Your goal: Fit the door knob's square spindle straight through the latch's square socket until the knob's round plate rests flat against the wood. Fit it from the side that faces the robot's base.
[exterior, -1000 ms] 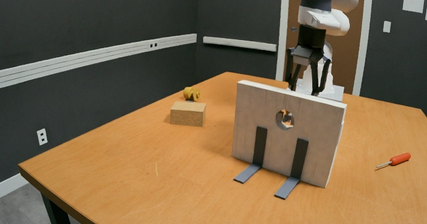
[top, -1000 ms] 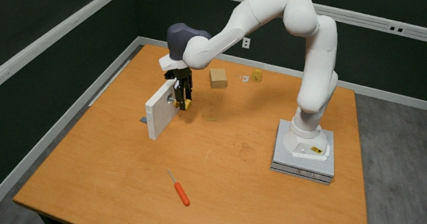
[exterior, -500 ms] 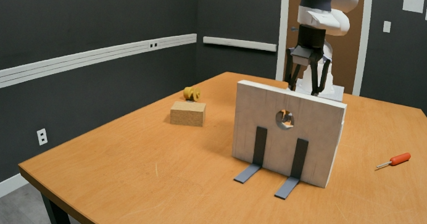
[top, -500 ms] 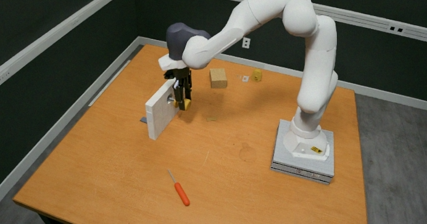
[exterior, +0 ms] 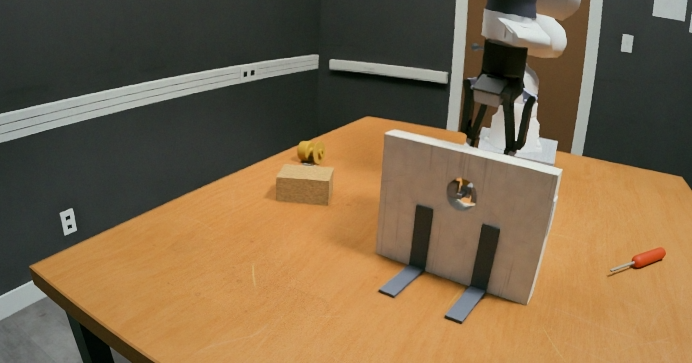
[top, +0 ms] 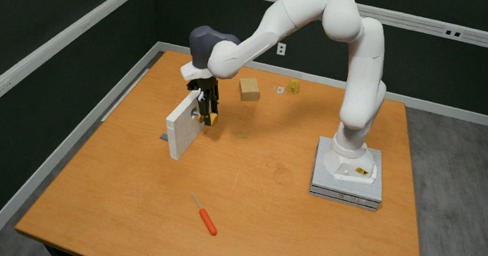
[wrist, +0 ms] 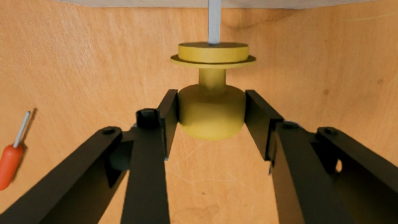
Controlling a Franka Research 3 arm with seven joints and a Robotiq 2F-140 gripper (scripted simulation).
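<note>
The white wood panel is 100 mm ahead of my hand, 50 mm below it and 10 mm to the right of it. Round my hand: cork block (420 mm to the right, 150 mm below, 50 mm behind); orange-handled screwdriver (340 mm to the left, 170 mm below, 100 mm behind).
</note>
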